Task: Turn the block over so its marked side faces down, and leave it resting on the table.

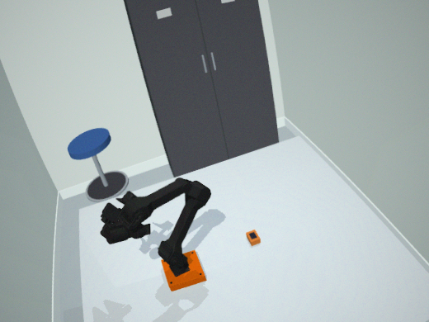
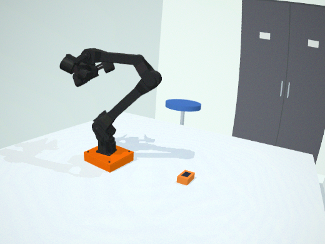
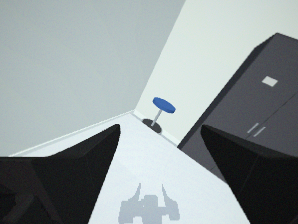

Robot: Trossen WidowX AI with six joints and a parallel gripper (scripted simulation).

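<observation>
Right now the orange block is 46 cm ahead of my gripper tip, 16 cm to the right of it and 31 cm below it.
</observation>
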